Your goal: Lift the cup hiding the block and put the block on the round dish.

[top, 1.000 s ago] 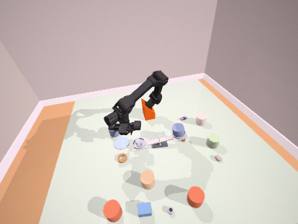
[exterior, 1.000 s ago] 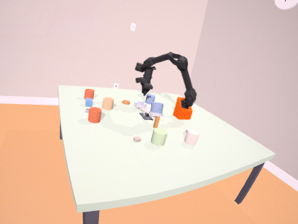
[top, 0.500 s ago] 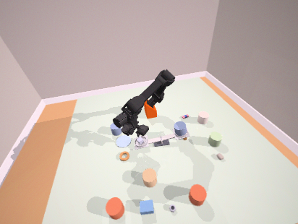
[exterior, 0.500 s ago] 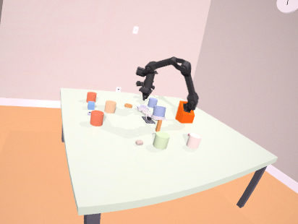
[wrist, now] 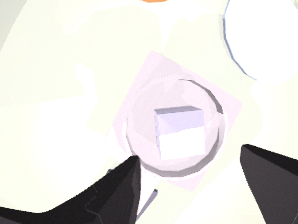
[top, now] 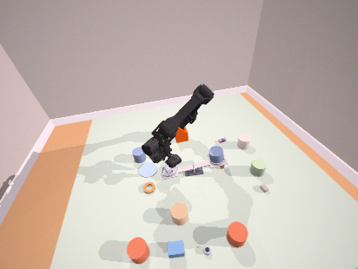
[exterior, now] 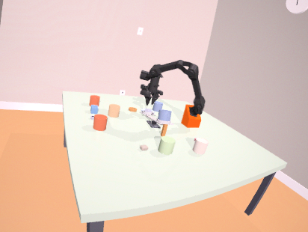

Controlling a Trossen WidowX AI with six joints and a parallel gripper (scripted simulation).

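Right now my gripper tip is 4 cm above the lavender block. From my gripper tip the other things lie so: balance: 14 cm to the left, 5 cm below; then round dish: 11 cm to the right, 8 cm below, 4 cm behind; then tan cylinder: 25 cm ahead, 6 cm to the left, 5 cm below.
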